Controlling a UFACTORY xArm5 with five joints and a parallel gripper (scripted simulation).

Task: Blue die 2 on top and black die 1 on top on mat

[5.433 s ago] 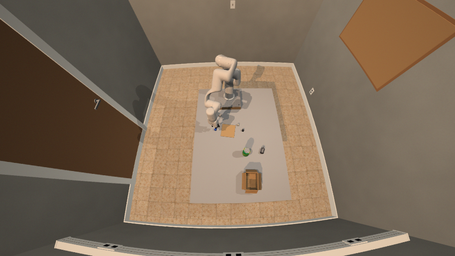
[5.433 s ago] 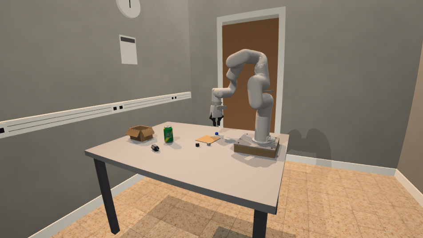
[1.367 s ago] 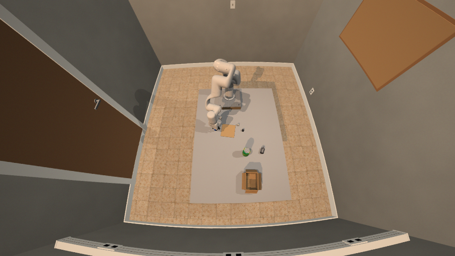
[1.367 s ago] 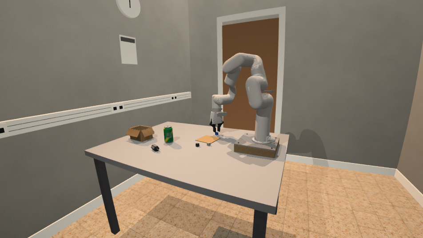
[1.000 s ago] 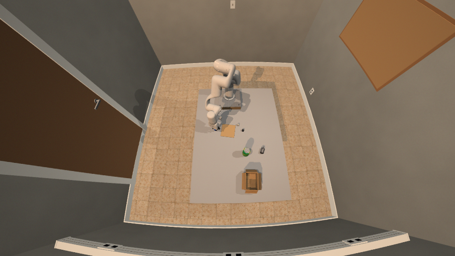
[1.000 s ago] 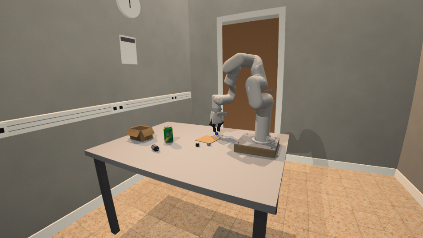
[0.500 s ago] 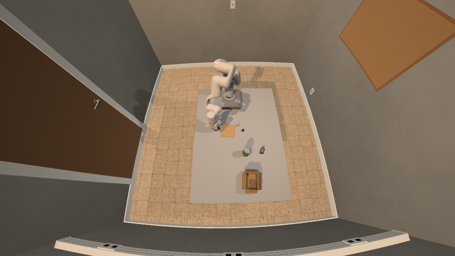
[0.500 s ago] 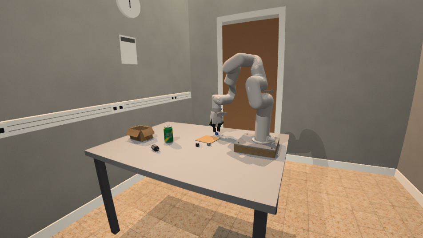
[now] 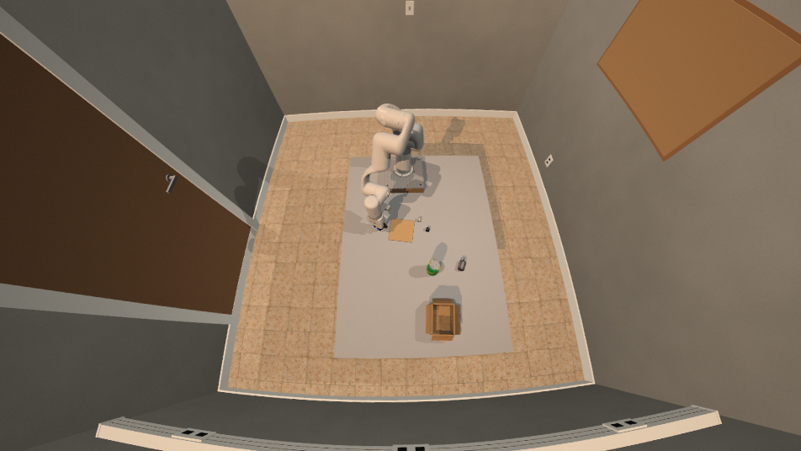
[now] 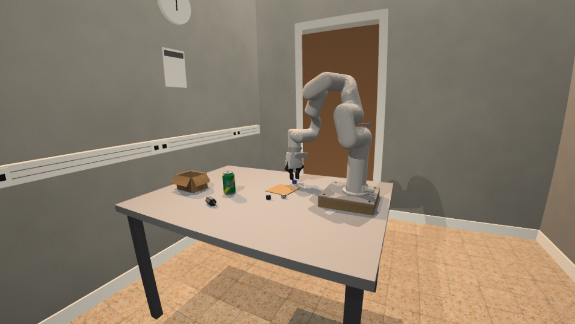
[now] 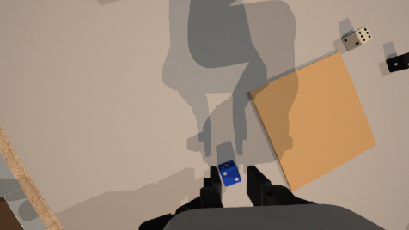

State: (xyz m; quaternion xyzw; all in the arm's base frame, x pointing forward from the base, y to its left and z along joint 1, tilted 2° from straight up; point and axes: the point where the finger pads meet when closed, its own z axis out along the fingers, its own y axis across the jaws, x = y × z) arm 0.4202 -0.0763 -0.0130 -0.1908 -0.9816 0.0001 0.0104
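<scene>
Now: the blue die 4 cm below my hand. Round my hand: white die (9 cm behind, 23 cm to the left, 4 cm below); mat (1 cm behind, 14 cm to the left, 4 cm below); black die (4 cm behind, 29 cm to the left, 4 cm below).
</scene>
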